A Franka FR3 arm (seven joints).
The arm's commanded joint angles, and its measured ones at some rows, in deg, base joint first. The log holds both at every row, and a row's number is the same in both.
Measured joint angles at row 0:
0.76, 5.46, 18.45, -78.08, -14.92, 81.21, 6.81
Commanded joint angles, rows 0 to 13:
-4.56, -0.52, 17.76, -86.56, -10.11, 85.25, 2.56
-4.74, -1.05, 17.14, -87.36, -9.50, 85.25, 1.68
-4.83, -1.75, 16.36, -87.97, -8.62, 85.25, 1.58
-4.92, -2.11, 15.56, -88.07, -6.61, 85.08, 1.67
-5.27, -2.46, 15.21, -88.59, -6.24, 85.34, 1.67
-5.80, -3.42, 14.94, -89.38, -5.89, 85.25, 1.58
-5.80, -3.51, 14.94, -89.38, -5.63, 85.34, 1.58
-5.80, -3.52, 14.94, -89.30, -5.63, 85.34, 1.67
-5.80, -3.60, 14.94, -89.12, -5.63, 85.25, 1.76
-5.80, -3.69, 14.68, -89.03, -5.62, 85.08, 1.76
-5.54, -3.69, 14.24, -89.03, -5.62, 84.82, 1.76
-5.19, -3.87, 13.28, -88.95, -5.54, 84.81, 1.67
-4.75, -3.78, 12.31, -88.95, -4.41, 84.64, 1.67
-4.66, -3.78, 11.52, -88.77, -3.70, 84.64, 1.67
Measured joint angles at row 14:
-4.21, -2.21, 13.14, -86.97, -6.90, 83.53, 3.12
